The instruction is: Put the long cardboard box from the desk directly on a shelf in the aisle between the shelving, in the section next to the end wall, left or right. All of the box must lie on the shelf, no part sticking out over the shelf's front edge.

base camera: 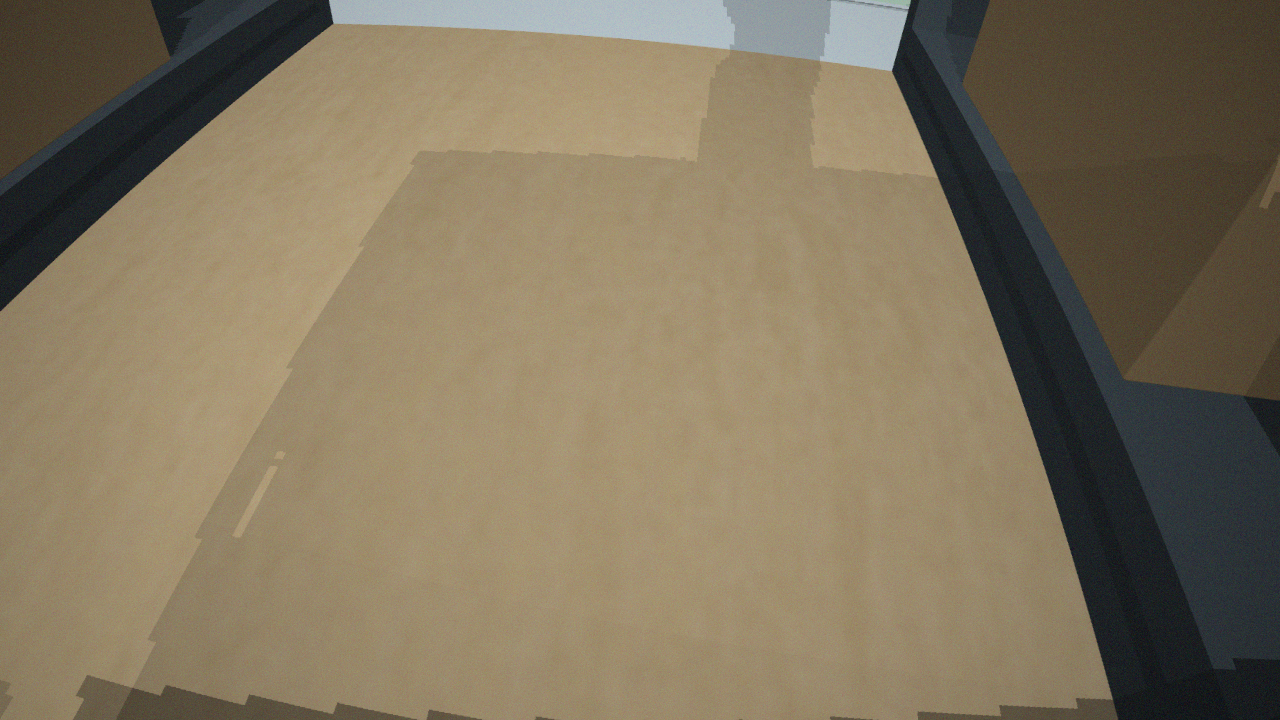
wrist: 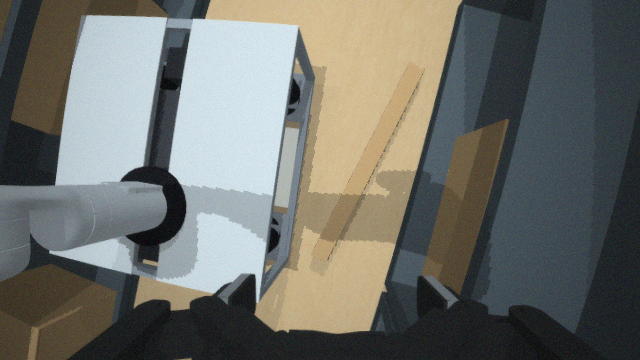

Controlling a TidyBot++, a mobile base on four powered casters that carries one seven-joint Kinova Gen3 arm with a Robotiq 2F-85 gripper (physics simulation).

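Places are measured from the arm's base along level axes (x ahead, y left, z up), in millimetres.
Where they show: gripper, fingertip midpoint: (wrist: 335, 293); arm's base, origin of the base link: (wrist: 146, 206).
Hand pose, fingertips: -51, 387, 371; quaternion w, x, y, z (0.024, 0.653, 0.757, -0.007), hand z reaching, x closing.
Each offset is from my fingertips to the top centre of the thing, as dx, dy, dz. "pt": to the spot under its first point. Level surfaces: height alone.
A long, thin cardboard box (wrist: 369, 162) lies slantwise on the wooden floor {dz -767} (wrist: 345, 45) (base camera: 572, 402) in the wrist view, between the robot's base and the right-hand shelving (wrist: 560, 150). A shadow crosses its lower part. My gripper (wrist: 335, 293) is open and empty, its fingers wide apart at the bottom of the wrist view. The near end of the box is above the gap between the fingers in the picture, apart from both. In the base camera view, dark shelving stands left (base camera: 134, 152) and right (base camera: 1038, 358), with the pale end wall (base camera: 537, 17) at the top. The desk does not show.
The white-topped base (wrist: 230, 110) and grey arm (wrist: 100, 215) fill the left of the wrist view. A brown box {+13, +409, -421} (wrist: 465, 200) sits in the right shelving. More brown boxes {-307, -824, -421} (wrist: 50, 75) {pt +411, -792, -612} (wrist: 75, 290) (base camera: 1118, 179) {pt +729, +123, -646} (base camera: 71, 71) stand in the shelving on both sides.
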